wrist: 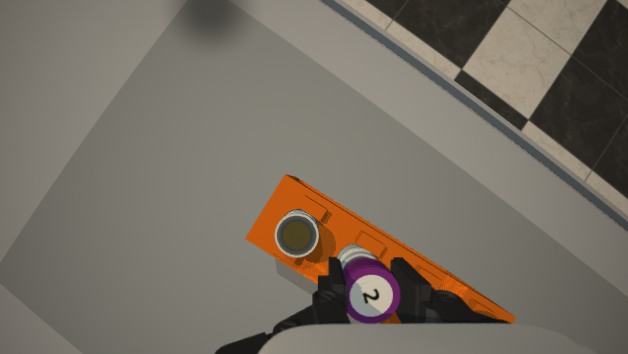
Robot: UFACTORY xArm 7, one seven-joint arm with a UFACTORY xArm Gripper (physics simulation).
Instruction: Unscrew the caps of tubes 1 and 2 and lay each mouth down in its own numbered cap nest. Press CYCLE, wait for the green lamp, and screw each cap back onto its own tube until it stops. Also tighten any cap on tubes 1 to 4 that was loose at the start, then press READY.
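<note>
My gripper is shut on the purple cap 2, with one black finger on each side of it. The cap is number side up over tube 2, whose pale, ringed neck shows just behind it. How far the cap sits on the thread is hidden. Tube 1 stands uncapped at the left end of the orange rack, its round mouth open and brownish contents inside. Tubes 3 and 4, cap 1, the cap nests, the buttons and the lamp do not show in the wrist view.
The rack runs diagonally down to the right, its far end partly behind the gripper. It stands on a grey table top. The table's dark edge crosses the upper right, with black and white floor tiles beyond. A blurred dark shape shows at the top.
</note>
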